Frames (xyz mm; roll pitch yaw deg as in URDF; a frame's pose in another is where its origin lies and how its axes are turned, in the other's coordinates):
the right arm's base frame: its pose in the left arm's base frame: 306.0 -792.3 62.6 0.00 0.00 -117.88
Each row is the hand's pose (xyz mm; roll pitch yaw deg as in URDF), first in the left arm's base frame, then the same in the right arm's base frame.
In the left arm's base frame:
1: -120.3 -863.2 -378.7 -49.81 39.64 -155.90
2: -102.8 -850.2 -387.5 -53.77 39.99 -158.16
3: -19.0 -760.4 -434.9 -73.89 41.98 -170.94
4: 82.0 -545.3 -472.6 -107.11 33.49 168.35
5: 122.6 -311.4 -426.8 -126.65 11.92 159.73
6: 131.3 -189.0 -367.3 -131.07 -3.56 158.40
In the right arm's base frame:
1: 262.0 -343.7 -441.3 -49.81 39.64 -38.02
2: 242.3 -334.3 -450.1 -53.77 39.99 -40.28
3: 123.8 -302.2 -497.5 -73.89 41.98 -53.06
4: -113.6 -313.5 -535.2 -107.11 33.49 -73.77
5: -339.3 -387.0 -489.4 -126.65 11.92 -82.39
6: -451.6 -436.5 -429.9 -131.07 -3.56 -83.72

